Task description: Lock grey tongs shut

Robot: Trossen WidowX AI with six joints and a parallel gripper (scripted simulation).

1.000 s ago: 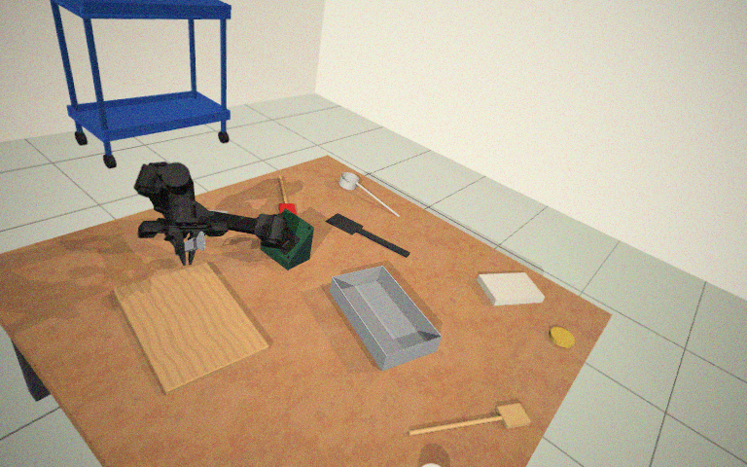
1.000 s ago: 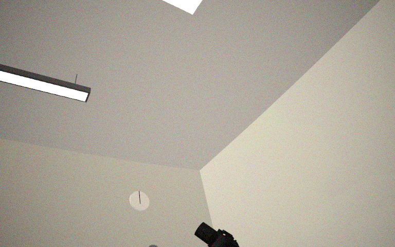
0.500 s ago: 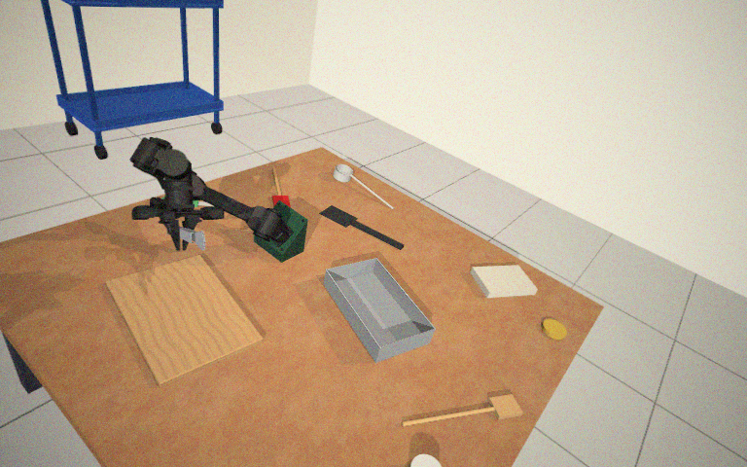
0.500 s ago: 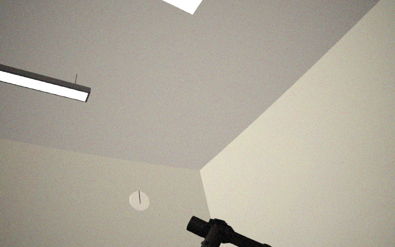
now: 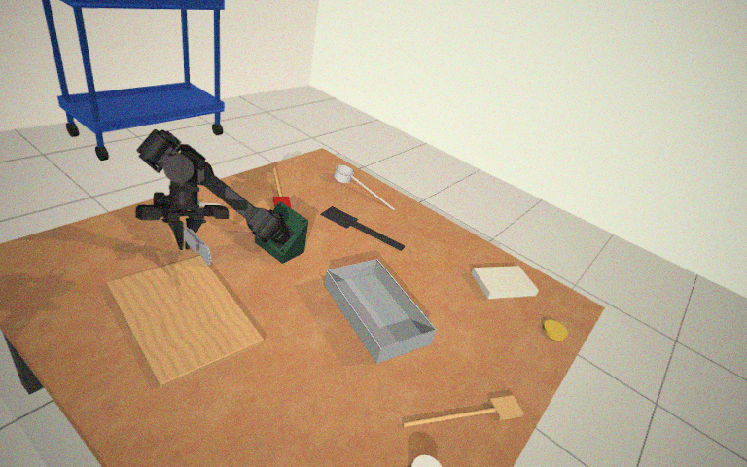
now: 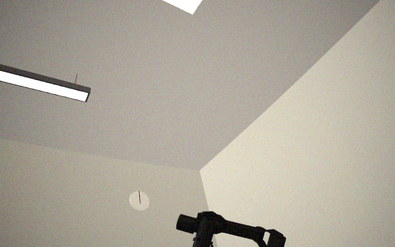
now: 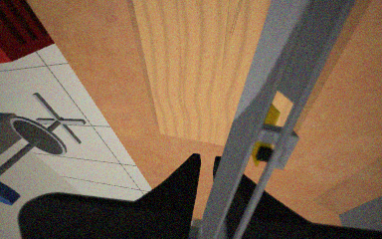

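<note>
Now: the wooden board 18 cm below my gripper tip, 1 cm to the right of it and 1 cm ahead of it. Round my gripper tip: yellow lock piece 5 cm behind, 2 cm to the left, 2 cm above; grey roasting tin 40 cm to the left, 28 cm ahead, 16 cm below; red-headed tool 52 cm to the left, 36 cm behind, 18 cm below.
</note>
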